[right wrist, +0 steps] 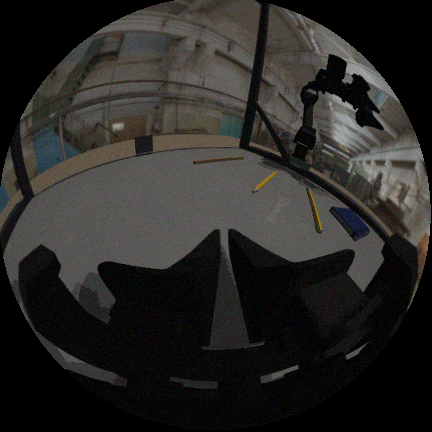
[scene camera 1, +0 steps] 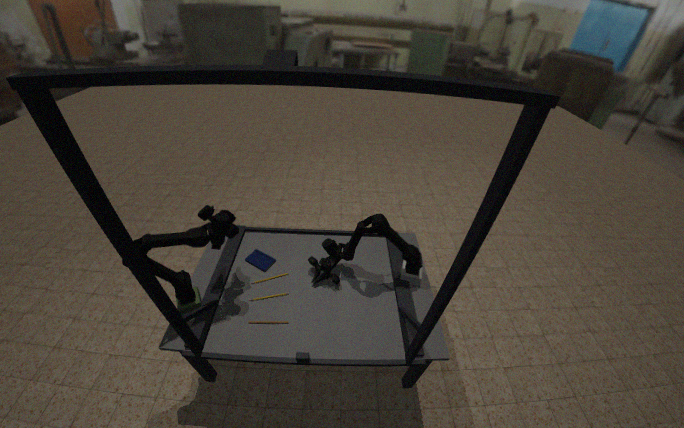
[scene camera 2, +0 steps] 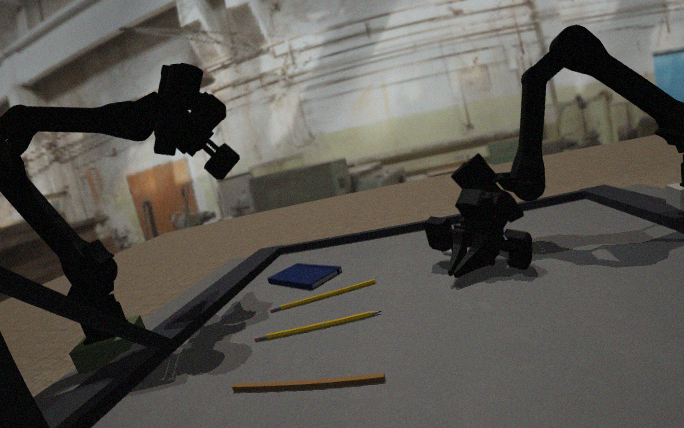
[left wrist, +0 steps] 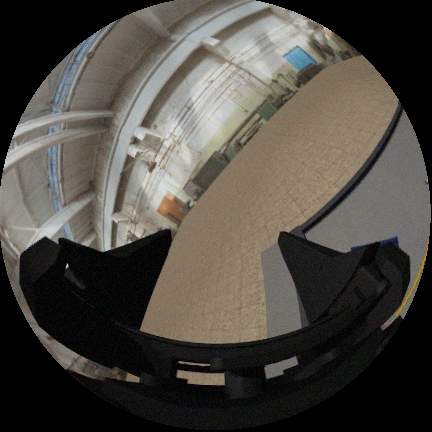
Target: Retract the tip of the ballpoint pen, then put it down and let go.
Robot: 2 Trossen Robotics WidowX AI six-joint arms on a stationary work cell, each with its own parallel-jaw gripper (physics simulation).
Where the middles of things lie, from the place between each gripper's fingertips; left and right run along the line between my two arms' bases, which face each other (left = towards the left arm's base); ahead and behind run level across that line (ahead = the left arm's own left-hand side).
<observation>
The blue notebook [scene camera 2: 304,276] is 260 mm to the left of my right hand, 200 mm ahead of it and 10 mm below it. Also, from my right hand: green item [scene camera 2: 86,358]: 580 mm to the left, 20 mm behind.
My left gripper is now 4 cm past the blue notebook, 14 cm to the left of it and 32 cm above it. Also, from my left hand: green item 26 cm behind, 18 cm to the left, 30 cm below.
</observation>
